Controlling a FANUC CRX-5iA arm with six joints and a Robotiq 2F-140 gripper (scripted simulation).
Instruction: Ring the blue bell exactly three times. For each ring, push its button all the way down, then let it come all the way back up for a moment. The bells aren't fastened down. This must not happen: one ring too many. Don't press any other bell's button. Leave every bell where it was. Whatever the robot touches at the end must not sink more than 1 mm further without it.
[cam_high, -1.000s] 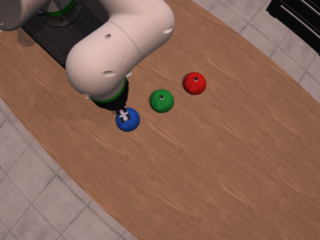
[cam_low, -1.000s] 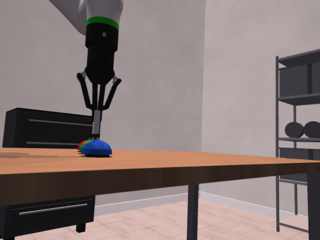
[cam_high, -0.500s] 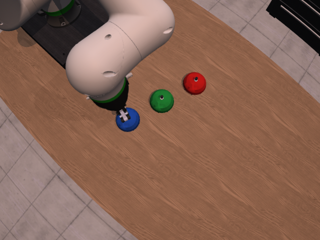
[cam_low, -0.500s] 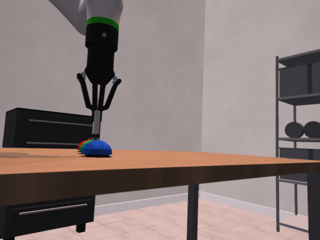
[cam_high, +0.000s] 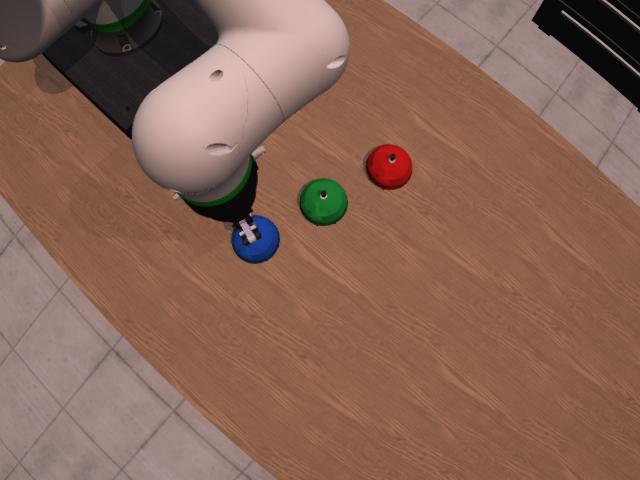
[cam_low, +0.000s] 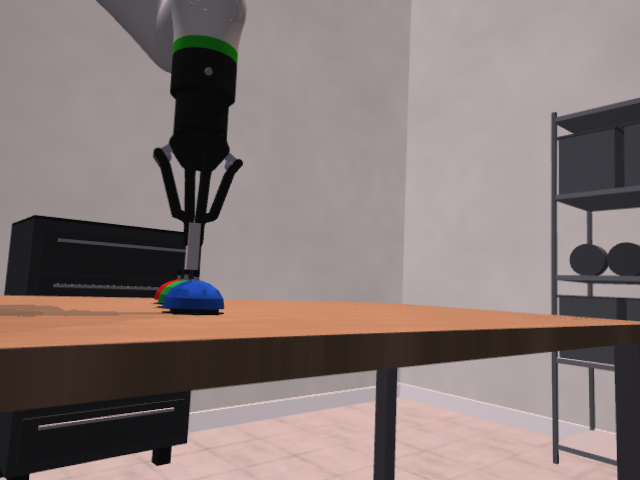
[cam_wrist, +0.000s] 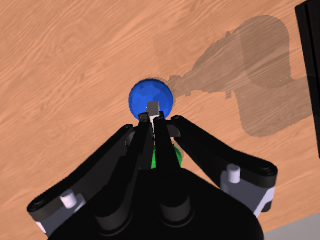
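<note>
Now: hand 10 mm short of the blue bell and 60 mm above it. From my hand the other things lie so: green bell 70 mm ahead, 110 mm to the left, 50 mm below; red bell 140 mm ahead, 230 mm to the left, 50 mm below.
</note>
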